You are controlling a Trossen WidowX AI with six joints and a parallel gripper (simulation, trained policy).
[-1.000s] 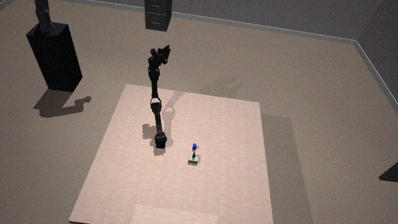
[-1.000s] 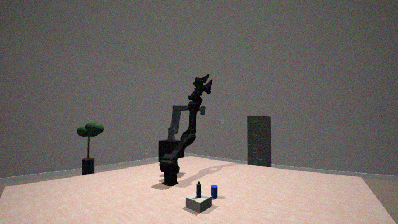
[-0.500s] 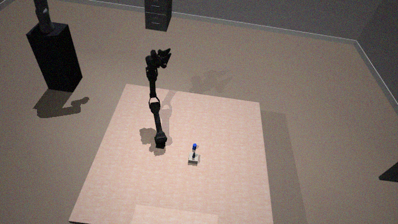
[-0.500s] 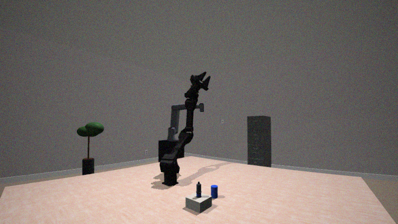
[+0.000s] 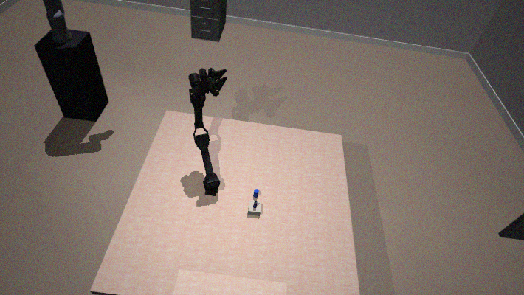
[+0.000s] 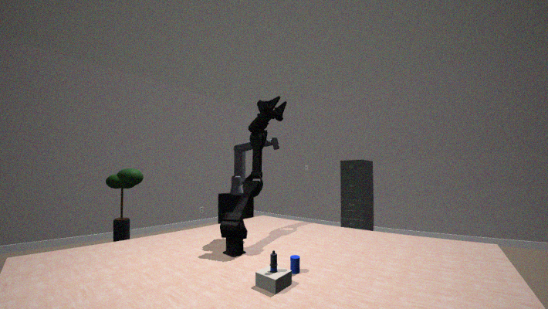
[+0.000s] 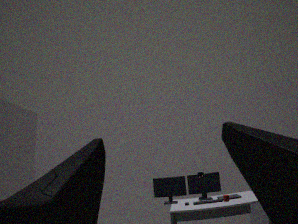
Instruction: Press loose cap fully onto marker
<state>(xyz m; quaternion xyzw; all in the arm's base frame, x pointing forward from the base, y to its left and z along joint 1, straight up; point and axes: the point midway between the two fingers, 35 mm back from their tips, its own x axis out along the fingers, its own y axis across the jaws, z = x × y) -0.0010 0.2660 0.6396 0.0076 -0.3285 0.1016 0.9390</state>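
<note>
Now: the blue cap 240 mm ahead of my gripper tip, 260 mm to the right of it and 640 mm below it. The rest, counted from my gripper tip: holder block: 240 mm ahead, 360 mm to the right, 640 mm below.
</note>
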